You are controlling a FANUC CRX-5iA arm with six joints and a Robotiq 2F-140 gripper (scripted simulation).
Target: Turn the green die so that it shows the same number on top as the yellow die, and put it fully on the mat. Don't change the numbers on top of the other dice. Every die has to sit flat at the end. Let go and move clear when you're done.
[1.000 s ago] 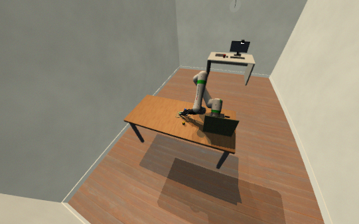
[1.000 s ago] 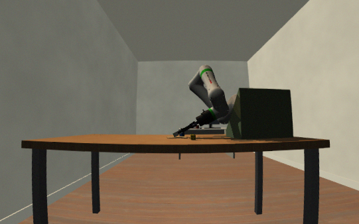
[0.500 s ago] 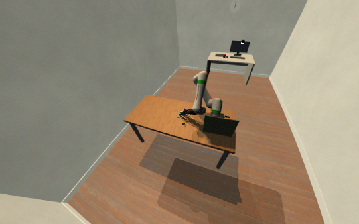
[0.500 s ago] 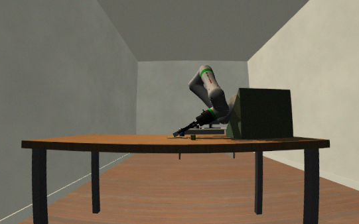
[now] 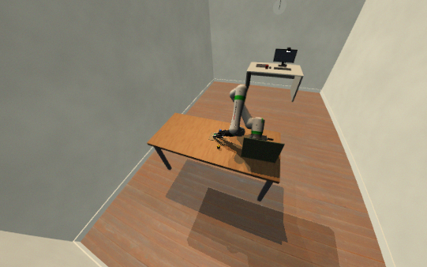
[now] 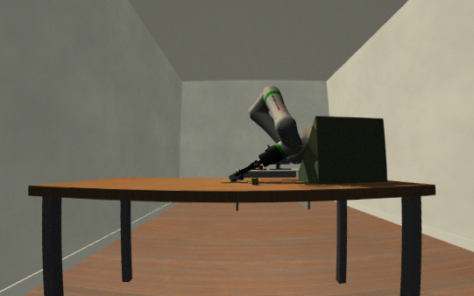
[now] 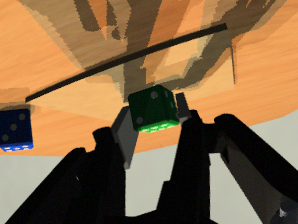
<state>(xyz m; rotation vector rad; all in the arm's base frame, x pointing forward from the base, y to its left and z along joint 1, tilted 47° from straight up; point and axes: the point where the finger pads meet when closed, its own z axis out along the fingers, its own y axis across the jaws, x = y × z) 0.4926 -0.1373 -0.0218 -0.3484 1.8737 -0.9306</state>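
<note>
Now: the green die 1 cm below my hand and 1 cm ahead of it. Round my hand: blue die 11 cm to the right, 4 cm behind, 2 cm below; then yellow die 17 cm to the left, 8 cm behind, 2 cm below; then pale mat 3 cm below, 1 cm ahead.
</note>
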